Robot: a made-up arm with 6 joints.
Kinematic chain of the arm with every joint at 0, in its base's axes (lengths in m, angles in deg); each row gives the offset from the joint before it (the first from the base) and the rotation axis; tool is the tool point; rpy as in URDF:
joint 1: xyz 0 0 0.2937 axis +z
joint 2: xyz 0 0 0 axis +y
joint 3: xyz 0.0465 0 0.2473 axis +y
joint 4: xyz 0.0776 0 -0.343 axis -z
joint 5: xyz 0 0 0 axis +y
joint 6: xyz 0.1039 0 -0.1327 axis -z
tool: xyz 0 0 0 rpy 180 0 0
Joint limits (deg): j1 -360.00..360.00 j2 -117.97..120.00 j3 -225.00..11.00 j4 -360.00..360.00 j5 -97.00..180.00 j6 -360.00..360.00
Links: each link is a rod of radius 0.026 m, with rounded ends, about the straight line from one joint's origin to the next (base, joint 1, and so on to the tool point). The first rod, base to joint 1, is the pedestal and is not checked.
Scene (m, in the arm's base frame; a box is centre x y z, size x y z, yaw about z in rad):
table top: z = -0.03
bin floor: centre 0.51 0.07 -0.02 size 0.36 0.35 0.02 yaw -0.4
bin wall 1: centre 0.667 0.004 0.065 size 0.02 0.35 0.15 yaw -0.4
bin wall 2: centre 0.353 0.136 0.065 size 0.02 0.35 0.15 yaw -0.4
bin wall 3: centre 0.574 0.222 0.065 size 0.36 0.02 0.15 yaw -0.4
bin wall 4: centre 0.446 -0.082 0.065 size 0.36 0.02 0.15 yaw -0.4
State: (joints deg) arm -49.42 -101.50 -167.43 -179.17 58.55 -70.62
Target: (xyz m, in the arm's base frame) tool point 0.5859 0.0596 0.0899
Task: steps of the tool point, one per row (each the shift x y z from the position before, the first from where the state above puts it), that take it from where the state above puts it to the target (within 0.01 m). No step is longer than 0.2 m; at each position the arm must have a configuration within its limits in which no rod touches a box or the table.
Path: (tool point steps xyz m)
1: 0.1681 0.1005 0.0073
2: 0.1898 0.0494 0.0087
3: 0.1951 -0.0064 0.0105
4: 0.1830 -0.0613 0.0123
5: 0.1547 -0.1094 0.0145
6: 0.1133 -0.1462 0.0164
7: 0.0633 -0.1677 0.0185
8: 0.0103 -0.1721 0.0203
9: 0.0071 0.0013 -0.0900
10: -0.0071 -0.0013 -0.0915

